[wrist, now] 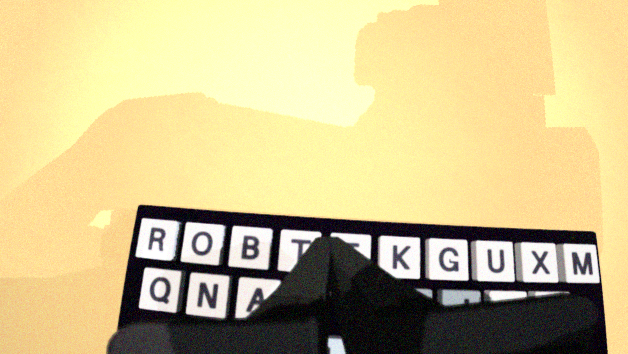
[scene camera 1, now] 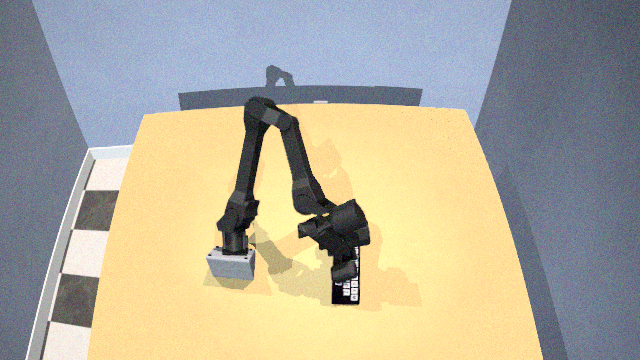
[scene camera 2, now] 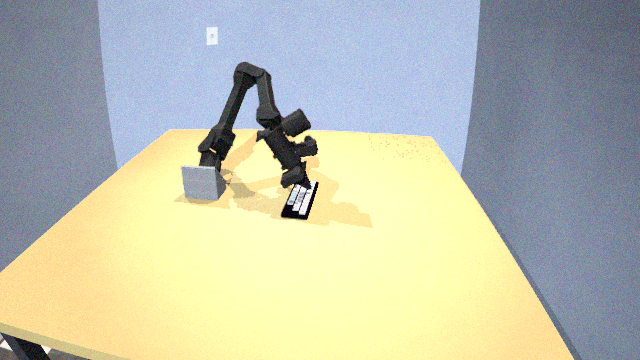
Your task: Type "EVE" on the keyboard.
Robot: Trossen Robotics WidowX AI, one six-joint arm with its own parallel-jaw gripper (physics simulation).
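Where they show: gripper, fingertip midpoint: [wrist: 326,247] [scene camera 1: 356,258] [scene camera 2: 310,188]; arm's base, origin of the base link: [scene camera 1: 234,252] [scene camera 2: 207,174].
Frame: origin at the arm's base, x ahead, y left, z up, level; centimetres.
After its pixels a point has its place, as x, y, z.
The black keyboard [scene camera 1: 345,301] {27.3, -14.2, -4.7} [scene camera 2: 300,201] {28.9, -8.0, -4.2} [wrist: 134,280] {30.7, 6.1, -4.7} with white keys lies on the table, partly hidden by my gripper. In the wrist view its top row reads R [wrist: 157,240] {32.3, 4.8, -4.2}, O, B, T, a mostly covered key [wrist: 363,246] {31.4, -3.9, -4.2}, K [wrist: 401,258] {30.8, -5.4, -4.2}, G, U, X, M. Q, N and A show in the second row. My gripper [scene camera 2: 307,187] {31.5, -2.3, -3.0} [wrist: 326,247] {31.5, -2.3, -3.0} is shut and empty, pointing down at the top row between T and K. Its tips overlap the covered key, whose letter I cannot read fully. Whether they touch or press it is unclear. No E or V is clearly readable.
The arm's grey base block [scene camera 1: 231,265] {-0.7, -5.0, 1.7} [scene camera 2: 201,183] {-0.6, -5.0, -0.7} stands on the yellow table [scene camera 1: 425,300] {49.2, -17.0, -6.0} [scene camera 2: 350,280] {40.3, -39.6, -6.0}, left of the keyboard in the scene views. The arm arches above the table, and its shadows fall around the keyboard. Blue-grey walls stand behind and beside the table.
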